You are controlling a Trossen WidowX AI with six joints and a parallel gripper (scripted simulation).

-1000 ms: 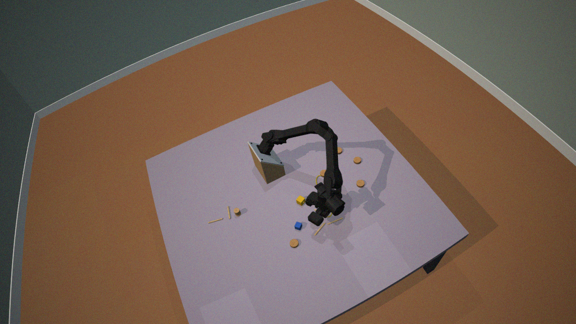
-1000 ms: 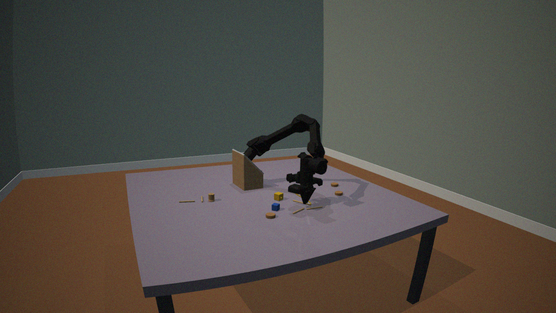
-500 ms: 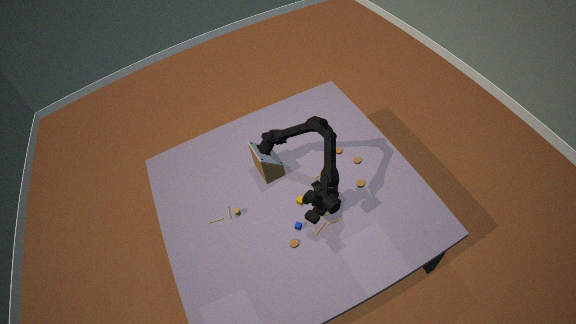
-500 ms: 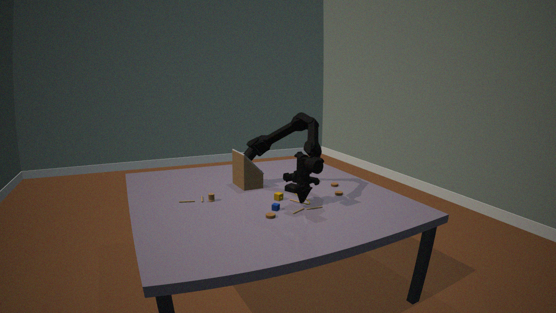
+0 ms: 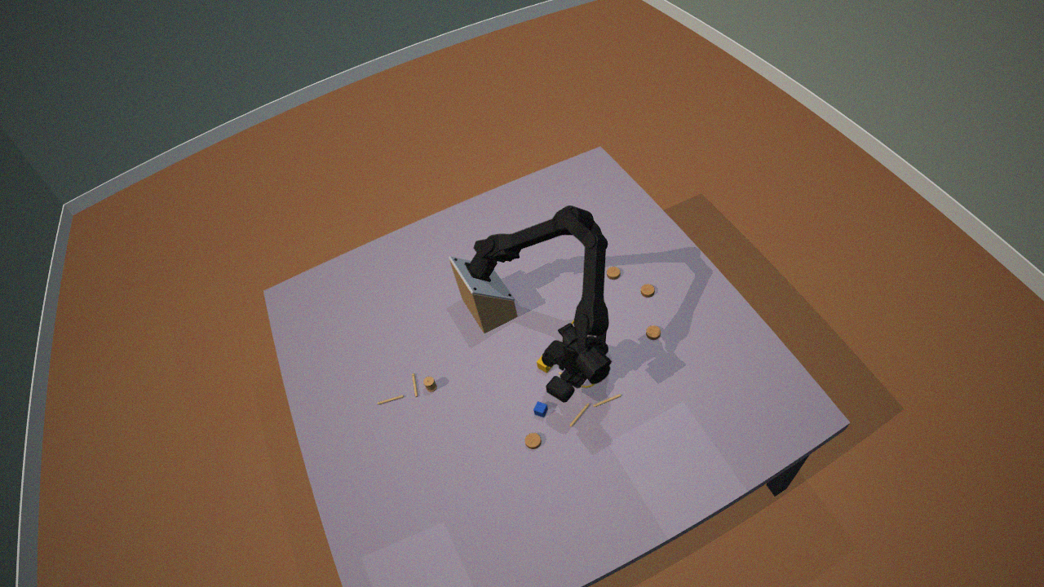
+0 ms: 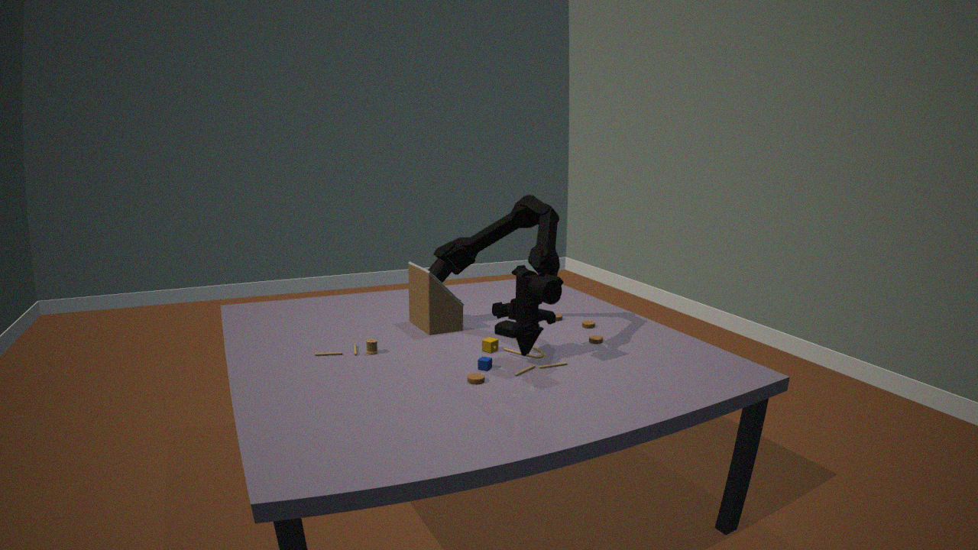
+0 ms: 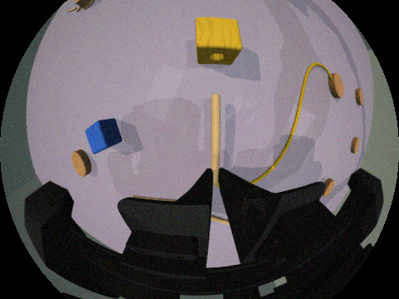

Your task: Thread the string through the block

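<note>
My gripper tip is now 100 mm past the yellow block and 50 mm to the left of it. Also, from my gripper tip: blue cube: 120 mm to the right, 20 mm ahead; then round wooden button: 200 mm behind, 130 mm to the left, 10 mm below; then thin wooden stick: 10 mm to the right, 10 mm behind.
</note>
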